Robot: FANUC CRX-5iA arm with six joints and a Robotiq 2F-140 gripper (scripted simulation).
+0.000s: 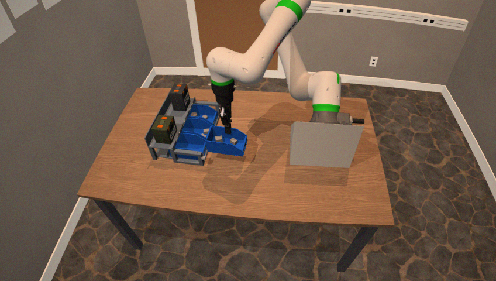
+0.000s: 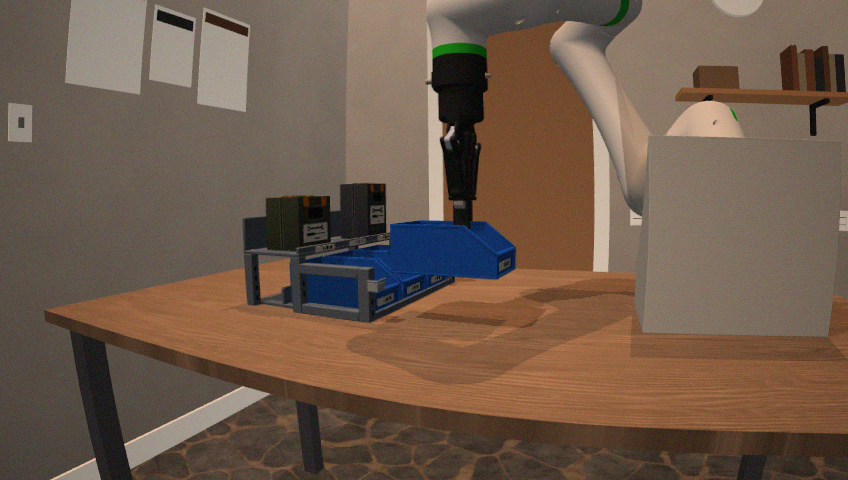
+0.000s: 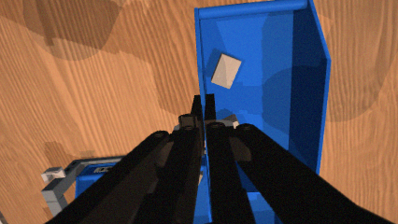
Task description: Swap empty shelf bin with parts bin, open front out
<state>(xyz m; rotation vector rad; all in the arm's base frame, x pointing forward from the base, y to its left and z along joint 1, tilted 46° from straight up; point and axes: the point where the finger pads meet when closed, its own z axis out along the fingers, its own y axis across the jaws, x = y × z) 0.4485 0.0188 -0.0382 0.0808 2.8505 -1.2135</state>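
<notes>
The tan part is 6 cm below my hand, 3 cm behind it and 2 cm to the left of it. Round my hand: black box: 29 cm ahead, 19 cm to the right, 1 cm above; then grey shelf: 23 cm ahead, 9 cm below, 7 cm to the right.
</notes>
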